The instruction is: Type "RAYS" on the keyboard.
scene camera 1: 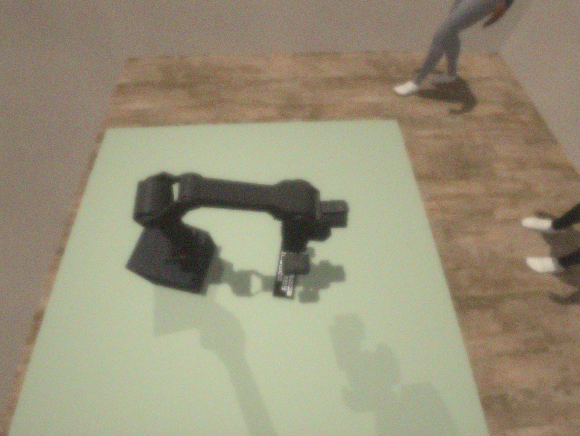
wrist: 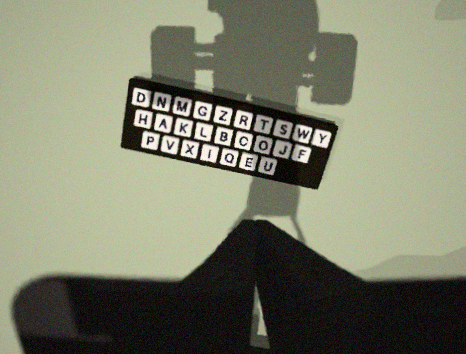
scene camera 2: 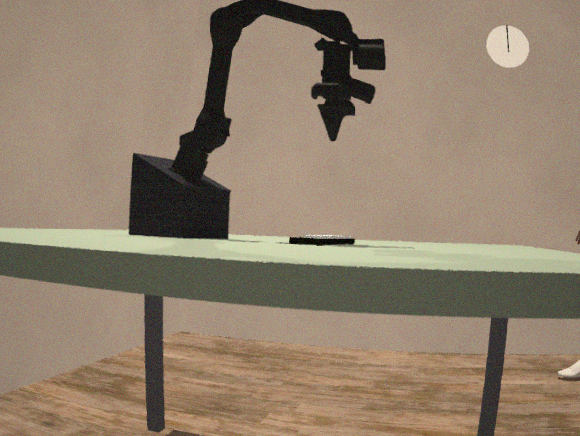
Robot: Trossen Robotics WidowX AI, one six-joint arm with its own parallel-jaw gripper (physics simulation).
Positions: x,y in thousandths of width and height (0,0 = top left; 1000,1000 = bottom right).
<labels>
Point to a black keyboard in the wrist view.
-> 351,340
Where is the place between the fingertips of the gripper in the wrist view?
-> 544,657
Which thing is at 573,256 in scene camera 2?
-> The gripper.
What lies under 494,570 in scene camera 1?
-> The gripper.
</labels>
